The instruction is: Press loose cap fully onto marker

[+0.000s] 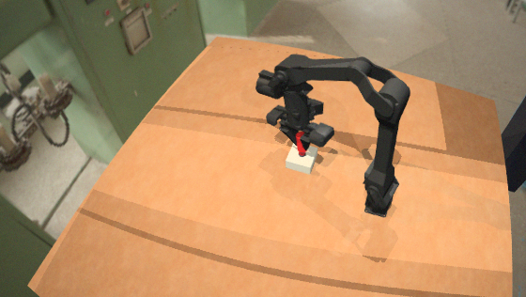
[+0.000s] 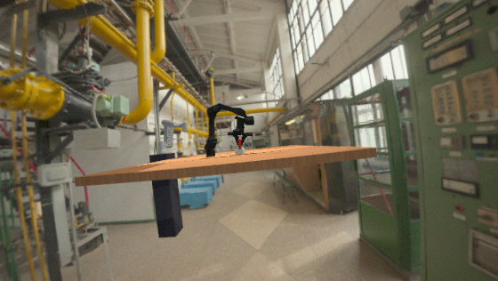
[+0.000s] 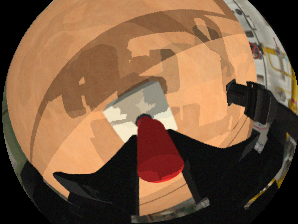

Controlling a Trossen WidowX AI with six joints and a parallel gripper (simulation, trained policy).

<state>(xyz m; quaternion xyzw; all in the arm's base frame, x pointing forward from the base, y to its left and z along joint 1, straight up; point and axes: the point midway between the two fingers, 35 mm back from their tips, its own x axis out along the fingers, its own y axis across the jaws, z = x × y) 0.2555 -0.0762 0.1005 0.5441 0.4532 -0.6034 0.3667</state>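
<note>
The marker lies 10 mm above my gripper tip. Round my gripper tip: white holder block: 50 mm below; red cap: 20 mm above.
</note>
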